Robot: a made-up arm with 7 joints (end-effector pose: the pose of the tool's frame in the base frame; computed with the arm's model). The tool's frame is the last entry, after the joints.
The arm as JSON. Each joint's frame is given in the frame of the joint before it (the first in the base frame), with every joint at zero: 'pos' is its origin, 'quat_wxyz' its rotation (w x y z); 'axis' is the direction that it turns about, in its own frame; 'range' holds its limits. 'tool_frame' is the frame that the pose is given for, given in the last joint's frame.
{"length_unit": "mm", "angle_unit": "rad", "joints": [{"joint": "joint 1", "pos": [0.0, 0.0, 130.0], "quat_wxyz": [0.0, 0.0, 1.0, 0.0], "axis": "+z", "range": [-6.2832, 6.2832]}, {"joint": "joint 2", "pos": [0.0, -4.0, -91.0], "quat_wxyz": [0.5, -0.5, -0.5, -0.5], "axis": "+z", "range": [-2.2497, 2.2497]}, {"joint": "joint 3", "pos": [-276.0, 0.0, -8.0], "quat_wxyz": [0.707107, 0.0, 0.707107, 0.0], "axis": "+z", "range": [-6.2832, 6.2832]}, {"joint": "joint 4", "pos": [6.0, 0.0, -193.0], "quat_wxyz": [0.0, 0.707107, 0.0, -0.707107], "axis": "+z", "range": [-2.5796, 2.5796]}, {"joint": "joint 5", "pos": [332.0, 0.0, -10.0], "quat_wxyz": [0.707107, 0.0, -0.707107, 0.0], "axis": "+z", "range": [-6.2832, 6.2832]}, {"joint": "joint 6", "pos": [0.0, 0.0, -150.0], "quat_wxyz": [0.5, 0.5, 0.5, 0.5], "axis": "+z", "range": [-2.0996, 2.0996]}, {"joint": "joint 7", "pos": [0.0, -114.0, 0.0], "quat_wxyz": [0.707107, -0.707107, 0.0, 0.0], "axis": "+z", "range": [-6.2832, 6.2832]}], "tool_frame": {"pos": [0.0, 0.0, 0.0], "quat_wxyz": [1.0, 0.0, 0.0, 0.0]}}
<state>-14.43 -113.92 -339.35 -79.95 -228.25 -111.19 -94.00</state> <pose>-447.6 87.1 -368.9 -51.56 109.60 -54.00</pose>
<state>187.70 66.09 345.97 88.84 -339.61 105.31 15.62</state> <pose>-528.1 25.6 -41.6 -2.42 -77.99 29.32</pose>
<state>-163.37 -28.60 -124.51 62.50 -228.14 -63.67 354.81</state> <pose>476.3 -527.5 635.2 4.31 -45.81 -69.80</pose>
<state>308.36 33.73 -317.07 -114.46 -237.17 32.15 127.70</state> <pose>-374.8 -8.9 620.8 2.07 93.85 73.14</pose>
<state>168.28 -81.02 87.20 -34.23 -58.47 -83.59 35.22</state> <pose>899.4 -129.4 226.0 -27.08 1.15 12.44</pose>
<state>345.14 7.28 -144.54 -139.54 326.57 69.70 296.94</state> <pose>381.9 -191.1 311.2 27.37 -116.03 -88.33</pose>
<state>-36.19 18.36 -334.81 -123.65 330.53 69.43 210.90</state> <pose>-394.2 -6.0 598.6 17.02 128.69 -25.99</pose>
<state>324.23 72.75 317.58 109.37 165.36 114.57 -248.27</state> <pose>261.1 503.4 5.7 -46.51 -100.83 65.07</pose>
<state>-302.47 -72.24 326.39 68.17 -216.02 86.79 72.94</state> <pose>-184.3 570.8 821.7 56.48 95.83 19.91</pose>
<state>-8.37 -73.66 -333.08 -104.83 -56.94 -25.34 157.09</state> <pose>-452.2 125.8 -199.2 10.95 -5.46 -81.06</pose>
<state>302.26 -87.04 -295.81 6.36 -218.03 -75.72 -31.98</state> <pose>-412.3 -874.3 379.9 -123.78 122.14 42.57</pose>
